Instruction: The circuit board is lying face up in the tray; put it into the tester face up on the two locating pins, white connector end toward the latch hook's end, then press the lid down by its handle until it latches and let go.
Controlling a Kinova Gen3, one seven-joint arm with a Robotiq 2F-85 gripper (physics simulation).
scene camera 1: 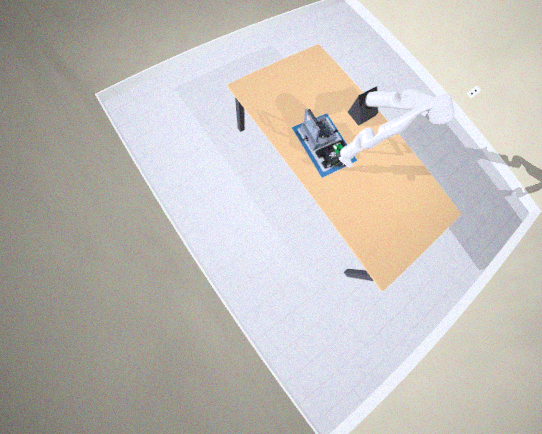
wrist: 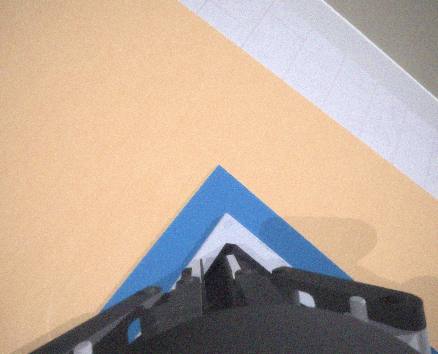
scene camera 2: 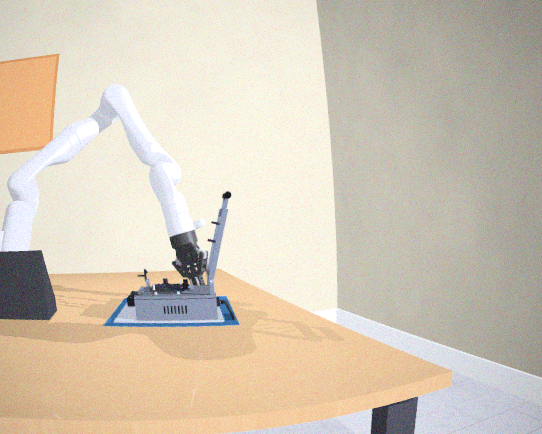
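Pixels of known places: gripper, fingertip midpoint: [scene camera 1: 329, 166] [wrist: 214, 271]; arm's base, origin of the base link: [scene camera 1: 369, 99] [scene camera 2: 11, 268].
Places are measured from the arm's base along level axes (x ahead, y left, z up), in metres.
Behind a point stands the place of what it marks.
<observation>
The grey tester [scene camera 1: 324, 139] {x 0.452, y 0.000, z -0.063 m} [scene camera 2: 174, 306] {x 0.405, y -0.149, z -0.085 m} stands on a blue mat [scene camera 1: 305, 145] {x 0.547, y -0.063, z -0.120 m} [scene camera 2: 231, 319] {x 0.526, y -0.168, z -0.120 m} [wrist: 217, 197] {x 0.602, y 0.162, z -0.120 m}. Its lid [scene camera 1: 311, 125] {x 0.539, y -0.089, z 0.061 m} [scene camera 2: 218, 241] {x 0.511, y -0.164, z 0.050 m} stands open and nearly upright, with the black handle [scene camera 2: 226, 195] {x 0.541, y -0.141, z 0.145 m} at the top. The black tray [scene camera 1: 326, 160] {x 0.524, y 0.108, z -0.105 m} lies on the mat at the tester's near end, and the green circuit board [scene camera 1: 336, 149] {x 0.412, y 0.097, z -0.101 m} shows in it. My gripper [scene camera 1: 348, 163] [scene camera 2: 198, 280] {x 0.548, y 0.149, z -0.097 m} [wrist: 214, 271] {x 0.548, y 0.149, z -0.097 m} is tilted down into the tray beside the lid. Its fingers are closed with a narrow gap around a dark edge, which I take for the circuit board's end. The locating pins and latch hook are too small to make out.
The wooden table [scene camera 1: 381, 215] {x 0.502, y 0.619, z -0.122 m} [scene camera 2: 269, 370] {x 0.445, y -0.569, z -0.122 m} [wrist: 130, 105] {x 0.642, y 0.260, z -0.122 m} carries the mat near its middle. The arm's black base block [scene camera 1: 363, 108] {x 0.073, y 0.015, z -0.025 m} stands at the table's far edge. The open lid rises close beside my wrist. The table edge and grey floor [wrist: 340, 81] lie beyond the mat's corner.
</observation>
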